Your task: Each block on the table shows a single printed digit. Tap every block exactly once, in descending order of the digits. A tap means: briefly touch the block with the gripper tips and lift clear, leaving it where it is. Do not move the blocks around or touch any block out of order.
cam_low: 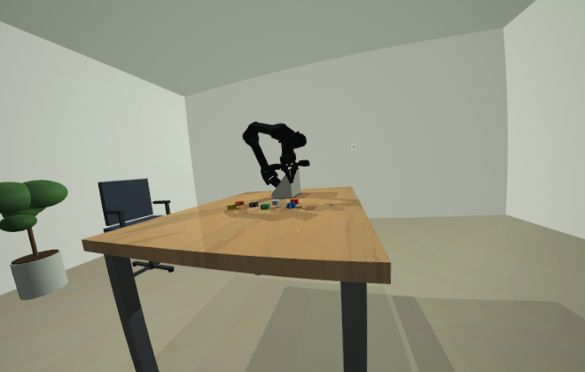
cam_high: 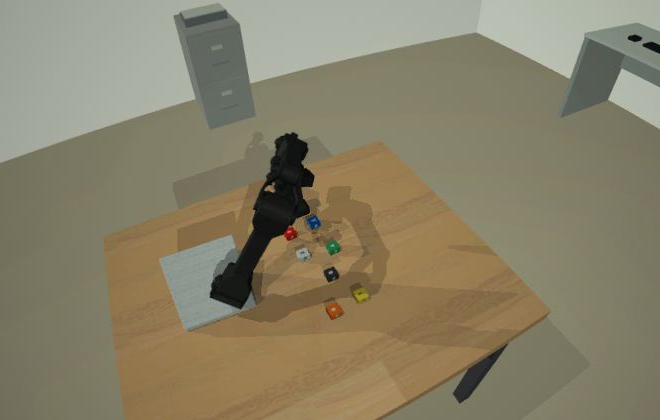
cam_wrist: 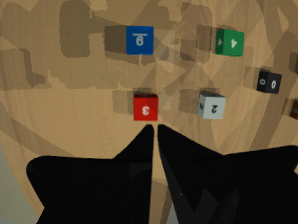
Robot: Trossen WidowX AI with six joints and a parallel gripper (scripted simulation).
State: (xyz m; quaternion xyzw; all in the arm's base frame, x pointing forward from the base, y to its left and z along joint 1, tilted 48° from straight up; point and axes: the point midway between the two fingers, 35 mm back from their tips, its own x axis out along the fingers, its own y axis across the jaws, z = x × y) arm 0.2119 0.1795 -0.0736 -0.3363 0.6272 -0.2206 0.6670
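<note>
My gripper tip is 1 cm past the red block and 9 cm above it. Also, from my gripper tip: blue block 7 cm ahead, 2 cm to the left, 9 cm below; white block 9 cm to the right, 9 cm below; green block 10 cm ahead, 10 cm to the right, 9 cm below.
</note>
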